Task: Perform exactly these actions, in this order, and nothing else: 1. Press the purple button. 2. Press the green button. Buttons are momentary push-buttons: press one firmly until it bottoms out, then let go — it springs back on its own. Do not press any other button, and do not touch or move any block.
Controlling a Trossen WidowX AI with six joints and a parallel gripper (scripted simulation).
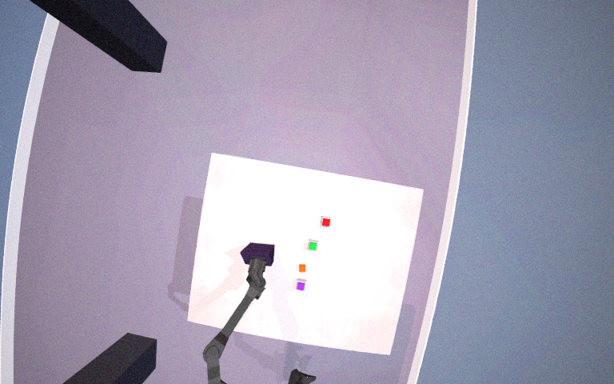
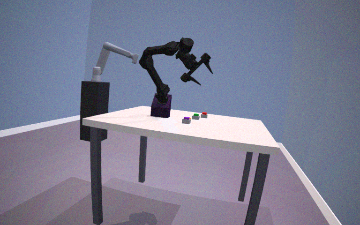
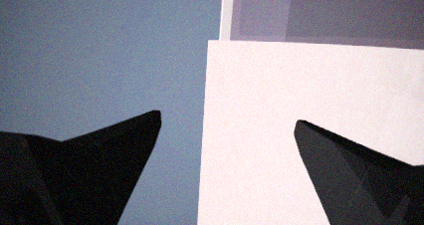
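Right now my gripper tip is 26 cm to the right of the purple button, 25 cm above it and 13 cm past it. The rest, counted from my gripper tip: red button 60 cm to the left, 25 cm below, 5 cm behind; orange block 35 cm to the left, 27 cm below, 13 cm behind; green button 47 cm to the left, 25 cm below, 10 cm behind.
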